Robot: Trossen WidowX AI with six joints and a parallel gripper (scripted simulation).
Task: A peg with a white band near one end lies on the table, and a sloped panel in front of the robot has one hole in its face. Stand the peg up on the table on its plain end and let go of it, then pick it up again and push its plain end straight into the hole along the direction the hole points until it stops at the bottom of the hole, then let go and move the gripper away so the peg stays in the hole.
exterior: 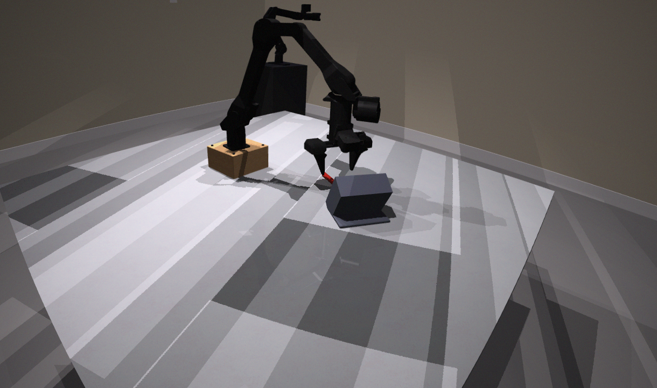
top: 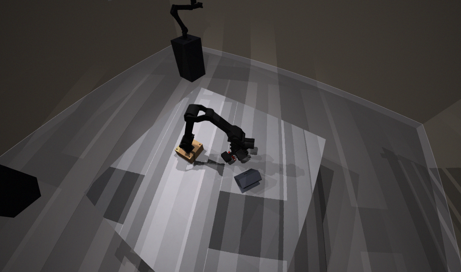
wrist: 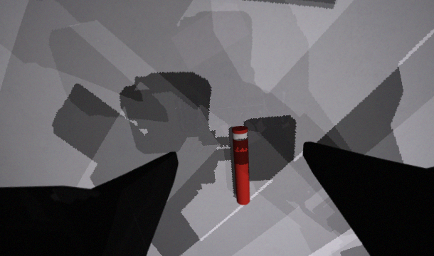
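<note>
The red peg lies 30 mm below my gripper tip and 20 mm behind it. The rest, counted from my gripper tip: dark grey sloped panel 150 mm ahead, 70 mm to the right.
</note>
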